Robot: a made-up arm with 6 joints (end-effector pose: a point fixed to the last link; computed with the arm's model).
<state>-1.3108 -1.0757 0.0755 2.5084 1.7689 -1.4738</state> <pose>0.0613 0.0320 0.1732 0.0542 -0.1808 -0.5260 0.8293</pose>
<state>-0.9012 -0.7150 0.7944 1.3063 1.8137 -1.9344</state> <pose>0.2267 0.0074 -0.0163 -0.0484 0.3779 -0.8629 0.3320</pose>
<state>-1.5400 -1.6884 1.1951 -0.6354 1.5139 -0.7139</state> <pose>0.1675 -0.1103 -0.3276 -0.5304 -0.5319 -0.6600 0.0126</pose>
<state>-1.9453 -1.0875 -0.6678 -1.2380 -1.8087 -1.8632</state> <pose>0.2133 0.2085 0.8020 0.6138 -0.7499 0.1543 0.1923</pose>
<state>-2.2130 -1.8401 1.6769 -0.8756 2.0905 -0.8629</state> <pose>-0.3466 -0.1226 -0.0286 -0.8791 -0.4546 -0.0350 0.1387</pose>
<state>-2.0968 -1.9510 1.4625 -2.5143 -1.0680 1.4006</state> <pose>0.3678 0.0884 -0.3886 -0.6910 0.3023 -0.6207 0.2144</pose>
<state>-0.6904 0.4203 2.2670 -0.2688 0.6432 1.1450</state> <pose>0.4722 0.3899 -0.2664 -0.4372 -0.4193 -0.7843 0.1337</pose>
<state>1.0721 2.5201 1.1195 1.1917 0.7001 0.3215</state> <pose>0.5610 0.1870 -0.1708 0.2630 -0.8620 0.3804 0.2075</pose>
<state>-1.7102 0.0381 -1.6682 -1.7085 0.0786 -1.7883</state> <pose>-0.4687 0.5110 0.6410 -0.5895 0.5147 -0.4559 0.4240</pose>
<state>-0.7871 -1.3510 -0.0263 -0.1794 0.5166 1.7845</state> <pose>0.2000 -0.0933 0.9254 0.2792 0.5779 -0.0891 0.7617</pose>
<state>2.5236 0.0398 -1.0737 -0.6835 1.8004 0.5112</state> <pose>0.7361 -0.3049 -0.1783 -0.2981 -0.8702 0.3918 0.0208</pose>
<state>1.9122 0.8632 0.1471 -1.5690 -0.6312 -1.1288</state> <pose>0.7953 -0.0981 -0.3483 0.2127 -0.4609 0.5315 0.6781</pose>
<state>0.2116 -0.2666 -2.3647 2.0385 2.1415 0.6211</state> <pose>-0.3639 0.1069 -0.1490 0.6526 0.5246 -0.2692 0.4759</pose>
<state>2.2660 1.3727 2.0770 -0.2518 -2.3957 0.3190</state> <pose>0.0950 -0.0781 0.2231 0.3673 -0.5711 0.5809 0.4490</pose>
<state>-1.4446 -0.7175 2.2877 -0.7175 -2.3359 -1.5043</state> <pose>0.0540 0.0874 -0.0158 0.6564 -0.3203 -0.6830 0.0115</pose>
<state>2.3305 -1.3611 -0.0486 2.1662 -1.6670 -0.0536</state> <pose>0.2714 -0.2753 -0.5059 0.3601 0.1353 0.5664 0.7288</pose>
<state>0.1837 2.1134 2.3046 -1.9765 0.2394 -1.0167</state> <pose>0.2393 0.4550 0.1322 -0.3818 0.5117 -0.7582 0.1324</pose>
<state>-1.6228 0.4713 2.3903 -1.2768 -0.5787 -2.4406</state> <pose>-0.4212 0.1468 -0.4622 0.2156 -0.1555 0.7347 0.6241</pose>
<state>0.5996 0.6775 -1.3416 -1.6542 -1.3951 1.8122</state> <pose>-0.8217 0.3823 -0.2871 -0.5166 0.1317 0.4368 0.7246</pose>
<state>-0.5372 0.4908 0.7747 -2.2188 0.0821 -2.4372</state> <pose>-0.6766 -0.0710 -0.3058 0.2196 0.0992 0.2734 0.9312</pose>
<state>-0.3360 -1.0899 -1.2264 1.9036 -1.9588 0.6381</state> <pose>-0.7147 -0.1315 -0.1505 0.7538 0.6522 0.0293 0.0747</pose>
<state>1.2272 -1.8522 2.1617 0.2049 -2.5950 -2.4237</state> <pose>-0.0840 0.0045 0.0420 0.5728 -0.2585 0.6787 0.3801</pose>
